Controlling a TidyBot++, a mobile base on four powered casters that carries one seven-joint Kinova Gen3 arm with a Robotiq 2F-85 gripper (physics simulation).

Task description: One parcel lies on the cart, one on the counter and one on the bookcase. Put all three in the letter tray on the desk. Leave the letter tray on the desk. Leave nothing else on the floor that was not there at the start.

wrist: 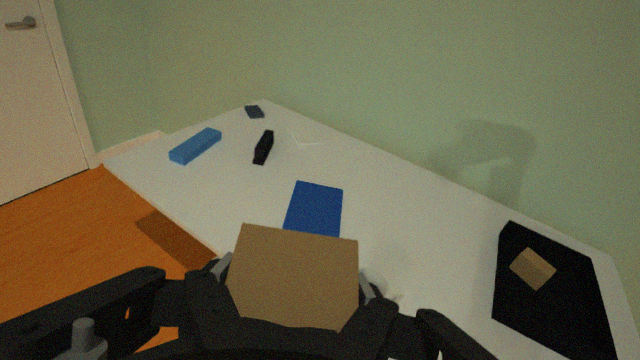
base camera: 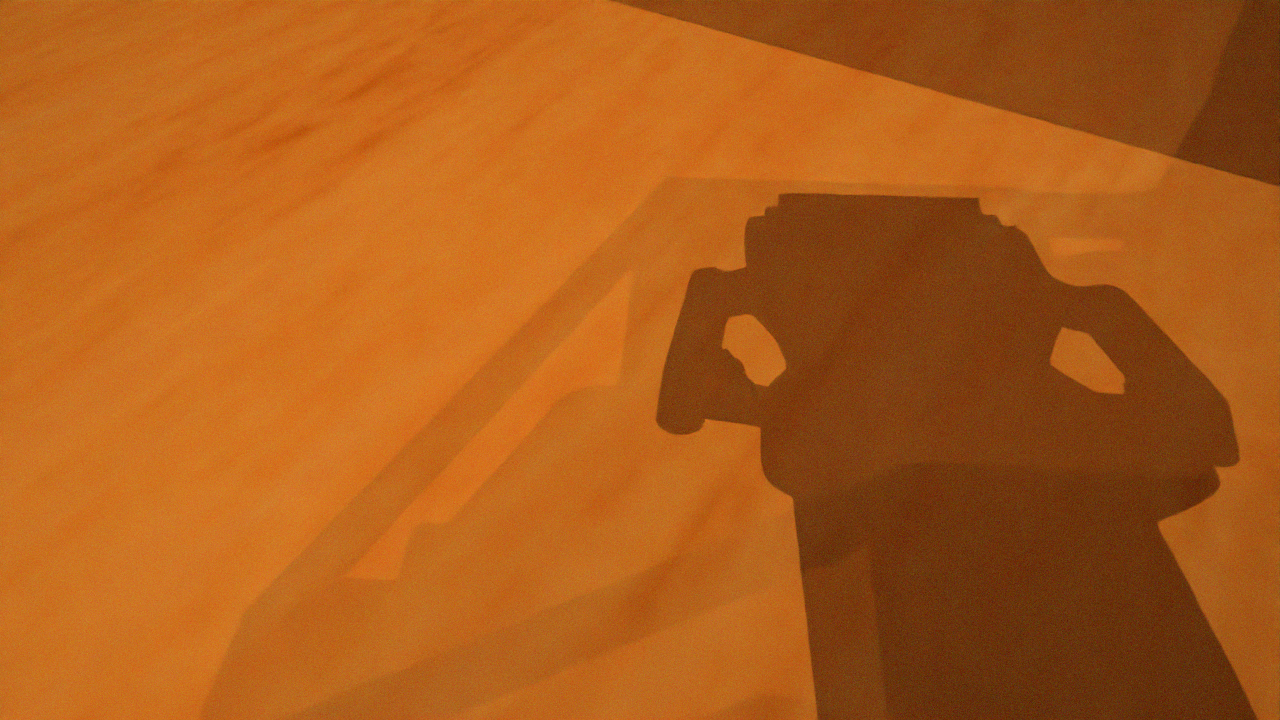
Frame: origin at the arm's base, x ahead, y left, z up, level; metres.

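Where they show: gripper, fingertip midpoint: (wrist: 293, 279).
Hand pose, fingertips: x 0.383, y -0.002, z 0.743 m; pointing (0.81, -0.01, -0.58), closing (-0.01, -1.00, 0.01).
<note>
After its pixels a point has its place.
My gripper (wrist: 293, 279) {x 0.383, y -0.002, z 0.743 m} is shut on a brown parcel (wrist: 297, 275) {x 0.368, y -0.003, z 0.770 m}, held in front of the camera in the wrist view, above the near side of the white desk (wrist: 400, 200) {x 1.017, y -0.319, z 0.324 m}. The black letter tray (wrist: 555, 310) {x 0.667, y -0.684, z 0.326 m} lies on the desk at the right of the wrist view, to the right of my gripper and apart from it. Another brown parcel (wrist: 532, 268) {x 0.757, y -0.629, z 0.374 m} is in the letter tray. The third parcel cannot be made out in these views. The cart, the counter and the bookcase do not show.
On the desk are a dark blue flat item (wrist: 314, 208) {x 0.903, y -0.045, z 0.332 m}, a light blue block (wrist: 195, 146) {x 1.076, y 0.362, z 0.354 m}, a black object (wrist: 263, 147) {x 1.101, y 0.144, z 0.378 m} and a small dark item (wrist: 254, 111) {x 1.431, y 0.252, z 0.342 m}. A green wall runs behind the desk; a door (wrist: 35, 100) {x 1.579, y 1.497, z 0.138 m} is at the left. The base camera shows wooden floor (base camera: 268, 268) {x 0.481, y 0.291, z -0.396 m} with shadows.
</note>
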